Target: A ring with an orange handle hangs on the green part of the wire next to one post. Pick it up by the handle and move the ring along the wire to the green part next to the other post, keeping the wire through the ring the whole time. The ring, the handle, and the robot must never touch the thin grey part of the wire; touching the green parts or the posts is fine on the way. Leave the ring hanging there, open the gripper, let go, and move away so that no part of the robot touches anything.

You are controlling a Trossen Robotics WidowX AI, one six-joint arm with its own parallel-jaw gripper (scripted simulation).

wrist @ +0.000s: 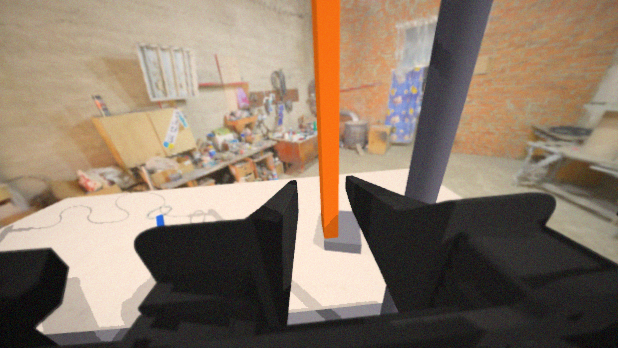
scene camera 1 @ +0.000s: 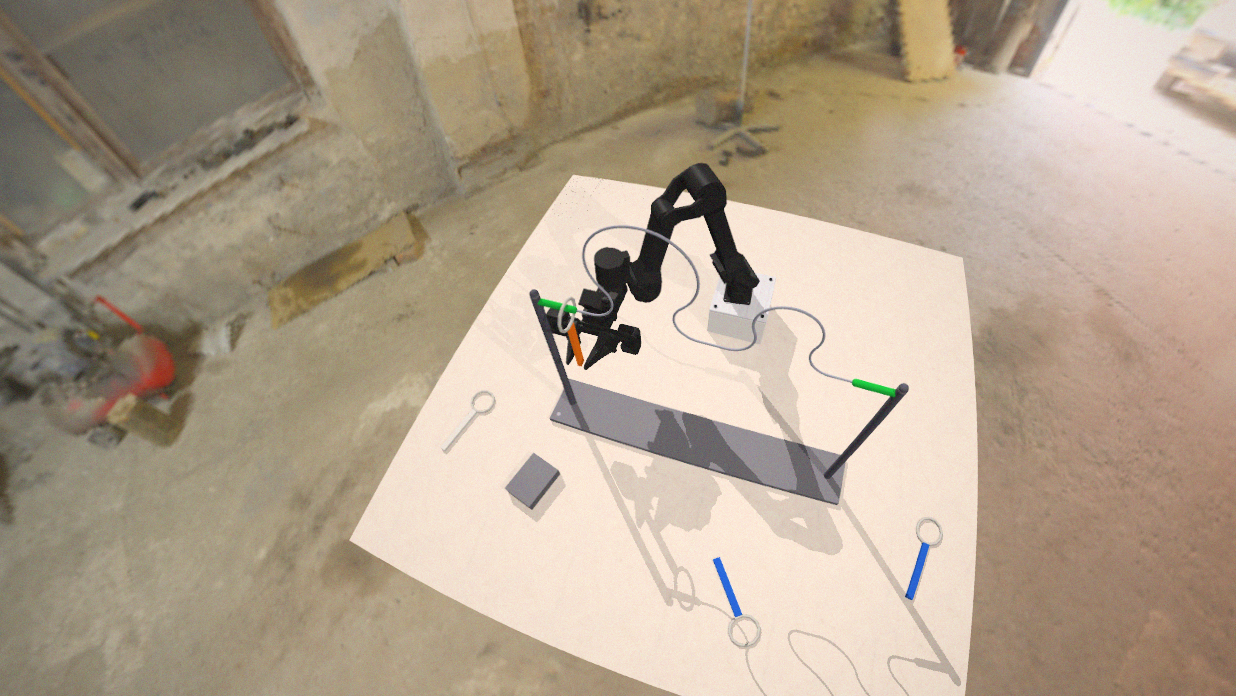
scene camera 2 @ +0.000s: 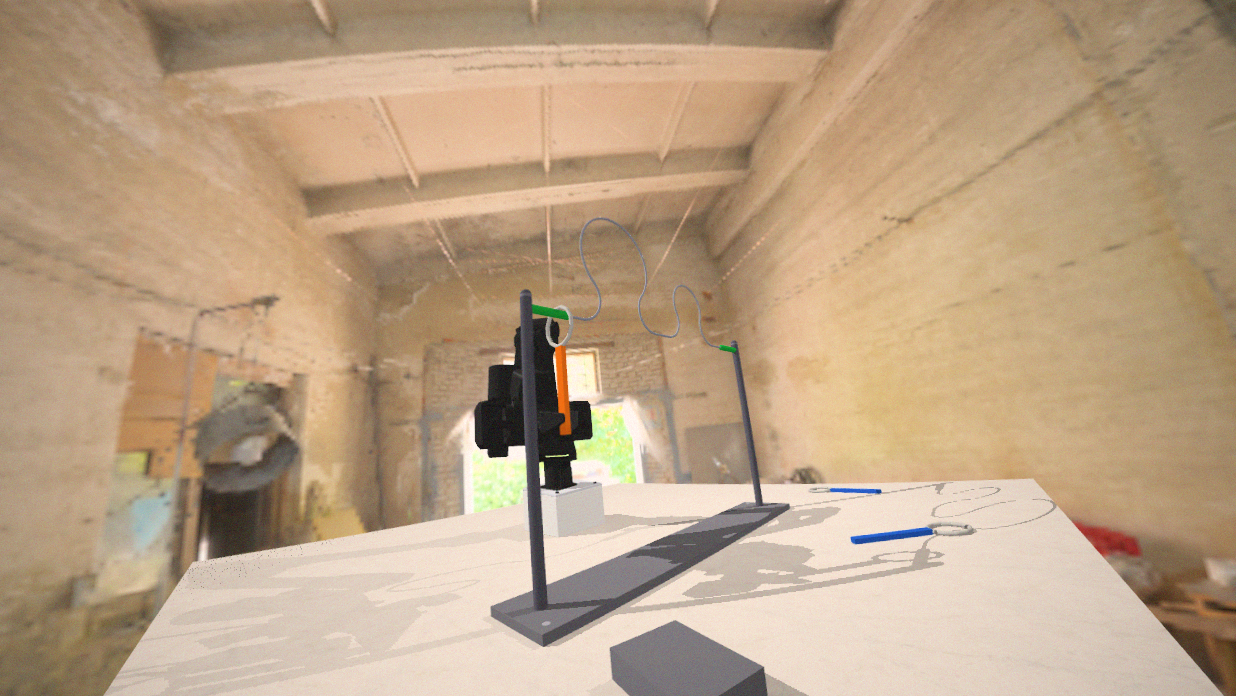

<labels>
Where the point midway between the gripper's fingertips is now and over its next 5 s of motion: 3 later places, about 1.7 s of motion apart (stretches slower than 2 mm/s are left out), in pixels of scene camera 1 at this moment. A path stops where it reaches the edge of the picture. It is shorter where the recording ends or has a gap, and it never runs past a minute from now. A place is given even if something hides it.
The gripper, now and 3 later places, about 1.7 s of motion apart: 575, 366; 572, 366; 601, 375; 667, 365
</labels>
